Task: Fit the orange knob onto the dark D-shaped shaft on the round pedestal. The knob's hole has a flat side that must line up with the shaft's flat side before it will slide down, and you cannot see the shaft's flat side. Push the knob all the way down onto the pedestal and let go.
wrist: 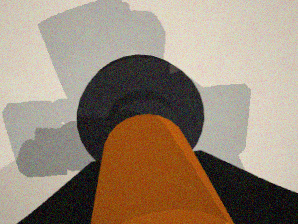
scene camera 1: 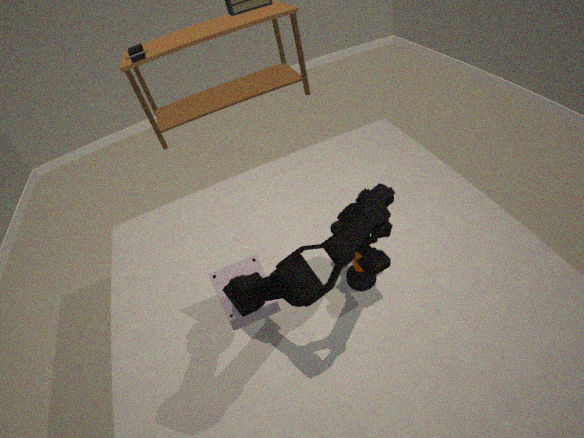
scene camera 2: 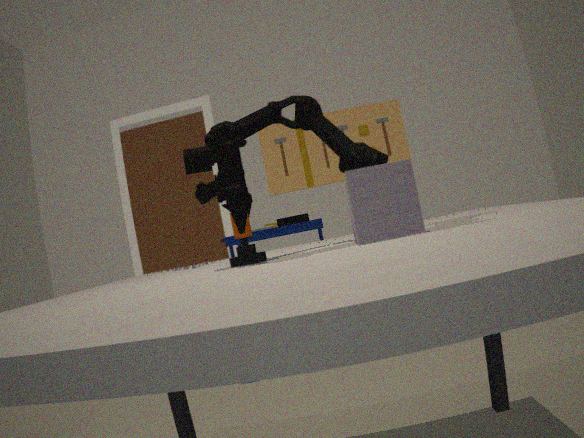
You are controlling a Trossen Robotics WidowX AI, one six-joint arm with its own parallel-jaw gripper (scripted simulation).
Labels:
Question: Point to a round pedestal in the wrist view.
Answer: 134, 85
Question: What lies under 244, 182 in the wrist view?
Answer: The gripper.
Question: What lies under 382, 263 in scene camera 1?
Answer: The gripper.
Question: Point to an orange knob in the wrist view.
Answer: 147, 164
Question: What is the gripper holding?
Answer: An orange knob.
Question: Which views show the gripper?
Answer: The wrist view, scene camera 1 and scene camera 2: all of them.

